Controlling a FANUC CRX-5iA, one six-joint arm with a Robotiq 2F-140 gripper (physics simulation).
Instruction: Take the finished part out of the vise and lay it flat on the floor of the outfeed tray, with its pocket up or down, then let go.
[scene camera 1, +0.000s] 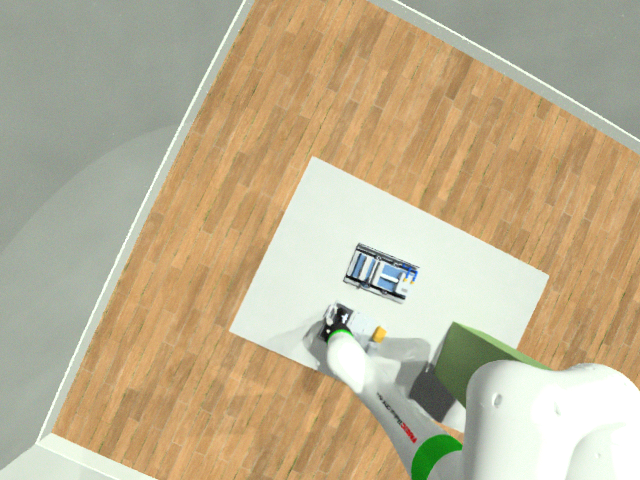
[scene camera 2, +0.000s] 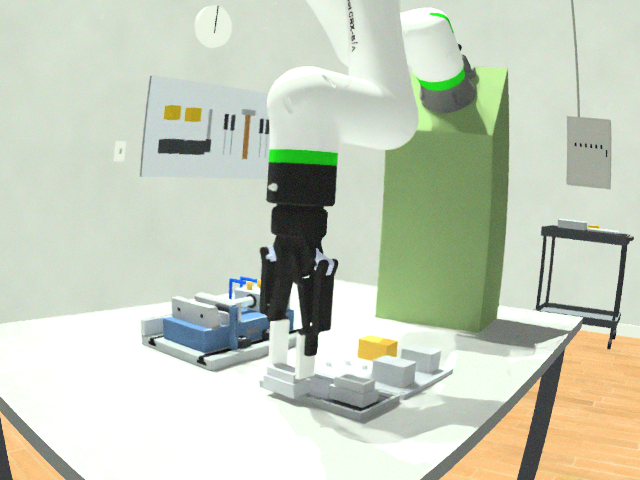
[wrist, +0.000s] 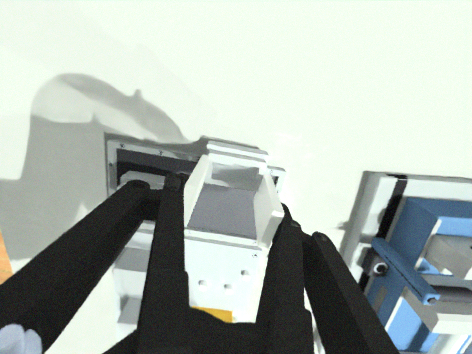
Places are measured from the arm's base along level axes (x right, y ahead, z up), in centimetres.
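Where they show: gripper, fingertip midpoint: (scene camera 1: 333, 314) (scene camera 2: 290, 370) (wrist: 232, 179); arm's base, link origin: (scene camera 2: 448, 94).
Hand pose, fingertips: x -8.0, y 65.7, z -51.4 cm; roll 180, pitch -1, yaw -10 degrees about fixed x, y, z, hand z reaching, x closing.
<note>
Things, the pixels of their top centre, and the offset from my fingertips. Level surfaces: height alone.
- finished part, top centre: (wrist: 234, 173) (scene camera 2: 287, 368) (scene camera 1: 331, 313) dx +0.1, dy +0.8, dz +0.6 cm
- grey part, top centre: (wrist: 143, 204) (scene camera 2: 355, 378) dx -8.5, dy -4.0, dz -0.1 cm
- grey vise, top centre: (scene camera 2: 228, 293) (scene camera 1: 387, 276) dx +25.9, dy -12.8, dz +5.8 cm
- yellow block, top centre: (scene camera 2: 378, 340) (scene camera 1: 380, 336) dx -0.1, dy -23.9, dz +0.2 cm
- white table, surface height: dz -4.2 cm
My gripper (scene camera 2: 292, 356) (wrist: 232, 179) points straight down, its pale finger pads shut on the finished part (scene camera 2: 285, 383) (wrist: 237, 155), a light grey stepped block. The part looks about level at the left end of the outfeed tray (scene camera 2: 361, 413) (wrist: 112, 167) in scene view 2, low over the rim; in the wrist view it reaches past the tray's far edge. Whether it touches the rim cannot be told. Another grey part (scene camera 2: 354, 391) (wrist: 142, 177) lies in the tray, beside it. The blue and grey vise (scene camera 1: 379, 273) (scene camera 2: 188, 333) (wrist: 425, 220) stands apart, and no part shows between its jaws.
A pale plate with small pegs adjoins the tray, with two grey blocks (scene camera 2: 393, 372) (scene camera 2: 421, 359) and a yellow block (scene camera 1: 379, 334) (scene camera 2: 377, 348) near it. A tall green block (scene camera 1: 457, 361) (scene camera 2: 434, 232) stands behind on the white table (scene camera 1: 310, 217) (scene camera 2: 155, 413).
</note>
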